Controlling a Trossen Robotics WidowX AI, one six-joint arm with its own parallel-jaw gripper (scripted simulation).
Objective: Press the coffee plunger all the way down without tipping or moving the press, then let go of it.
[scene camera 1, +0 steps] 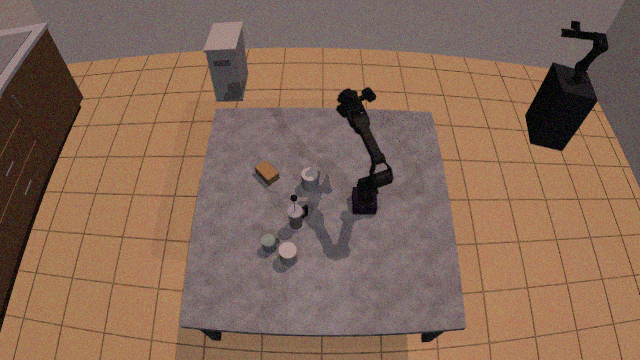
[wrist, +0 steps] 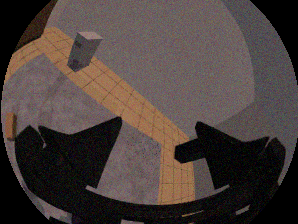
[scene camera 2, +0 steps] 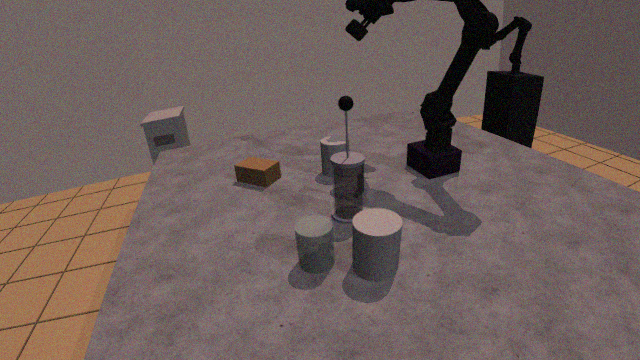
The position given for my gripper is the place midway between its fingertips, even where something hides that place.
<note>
My gripper (wrist: 160, 123) is open and holds nothing. I also see a coffee press (scene camera 2: 347, 167), a pale green cup (scene camera 2: 314, 236) and an orange box (scene camera 2: 262, 172).
The wrist view does not show the coffee press: it is out of frame. The wrist view misses the pale green cup: it is out of frame.
</note>
